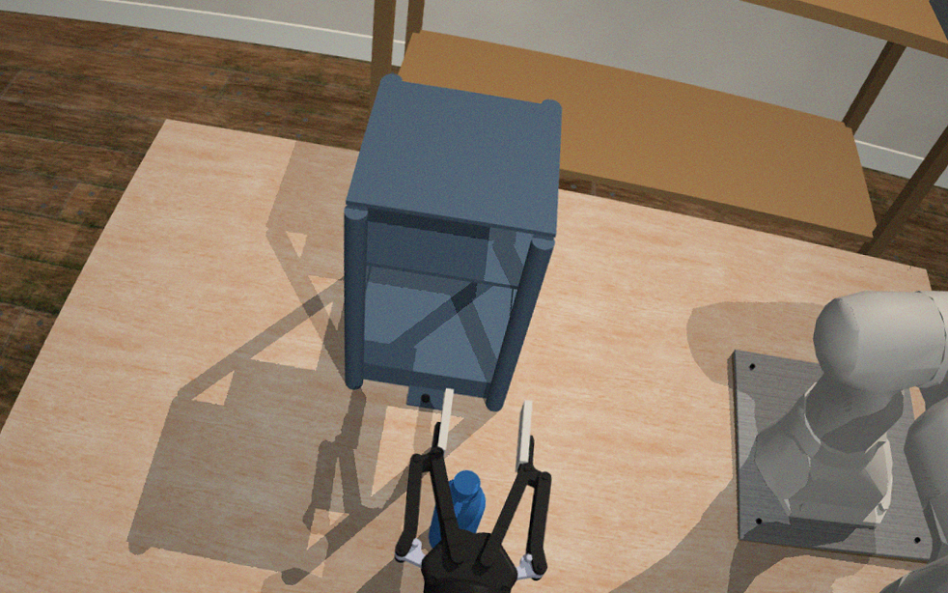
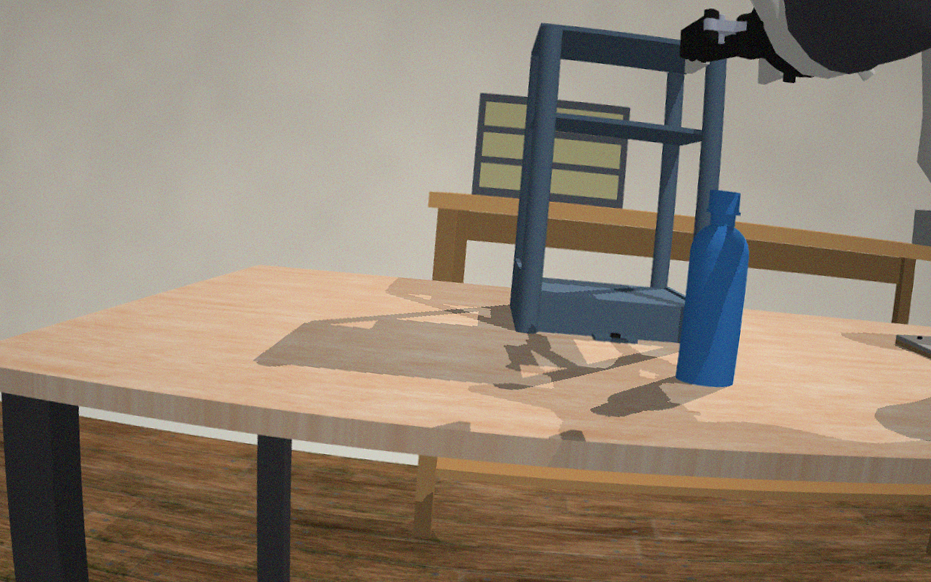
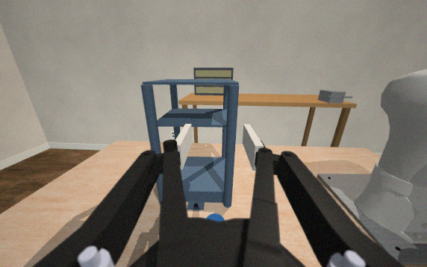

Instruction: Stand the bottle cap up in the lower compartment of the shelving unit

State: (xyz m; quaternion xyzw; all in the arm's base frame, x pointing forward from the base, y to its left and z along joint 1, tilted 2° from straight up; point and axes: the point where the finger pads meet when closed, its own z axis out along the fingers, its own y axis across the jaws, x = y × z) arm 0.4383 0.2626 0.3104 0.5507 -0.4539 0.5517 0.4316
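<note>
The blue bottle lies 190 mm below my hand. Round my hand: blue shelving unit (290 mm to the right, 130 mm ahead, 120 mm below).
</note>
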